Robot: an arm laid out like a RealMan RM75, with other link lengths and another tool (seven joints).
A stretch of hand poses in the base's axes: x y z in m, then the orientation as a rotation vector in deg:
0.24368 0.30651 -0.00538 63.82 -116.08 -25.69
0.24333 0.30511 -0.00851 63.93 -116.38 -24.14
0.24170 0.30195 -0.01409 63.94 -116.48 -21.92
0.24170 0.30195 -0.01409 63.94 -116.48 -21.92
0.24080 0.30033 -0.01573 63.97 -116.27 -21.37
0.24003 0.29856 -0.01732 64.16 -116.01 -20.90
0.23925 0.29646 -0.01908 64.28 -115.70 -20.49
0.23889 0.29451 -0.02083 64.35 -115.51 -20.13
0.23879 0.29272 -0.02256 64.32 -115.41 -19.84
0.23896 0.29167 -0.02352 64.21 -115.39 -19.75
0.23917 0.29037 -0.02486 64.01 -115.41 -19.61
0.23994 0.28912 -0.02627 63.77 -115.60 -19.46
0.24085 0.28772 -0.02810 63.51 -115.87 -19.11
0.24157 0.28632 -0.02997 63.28 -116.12 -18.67
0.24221 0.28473 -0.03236 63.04 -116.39 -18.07
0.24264 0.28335 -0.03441 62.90 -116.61 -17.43
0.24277 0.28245 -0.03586 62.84 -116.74 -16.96
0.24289 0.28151 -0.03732 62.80 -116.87 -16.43
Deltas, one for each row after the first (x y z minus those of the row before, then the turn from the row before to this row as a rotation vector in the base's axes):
-0.00035 -0.00140 -0.00313 -0.97 -0.65 0.43
-0.00163 -0.00316 -0.00558 -1.49 -0.62 0.68
0.00000 0.00000 0.00000 0.00 0.00 0.00
-0.00090 -0.00162 -0.00164 -0.40 0.02 0.29
-0.00077 -0.00177 -0.00159 -0.28 0.02 0.38
-0.00078 -0.00210 -0.00176 -0.28 0.10 0.34
-0.00036 -0.00195 -0.00175 -0.24 0.04 0.24
-0.00010 -0.00179 -0.00173 -0.23 0.02 0.12
0.00017 -0.00105 -0.00096 -0.12 0.04 -0.03
0.00021 -0.00130 -0.00134 -0.19 0.03 -0.08
0.00077 -0.00125 -0.00141 -0.18 -0.10 -0.17
0.00091 -0.00140 -0.00183 -0.31 -0.21 -0.15
0.00072 -0.00140 -0.00187 -0.36 -0.23 -0.10
0.00064 -0.00159 -0.00239 -0.47 -0.29 -0.06
0.00043 -0.00138 -0.00205 -0.46 -0.30 0.03
0.00013 -0.00090 -0.00145 -0.32 -0.21 0.06
0.00012 -0.00094 -0.00146 -0.35 -0.23 0.09

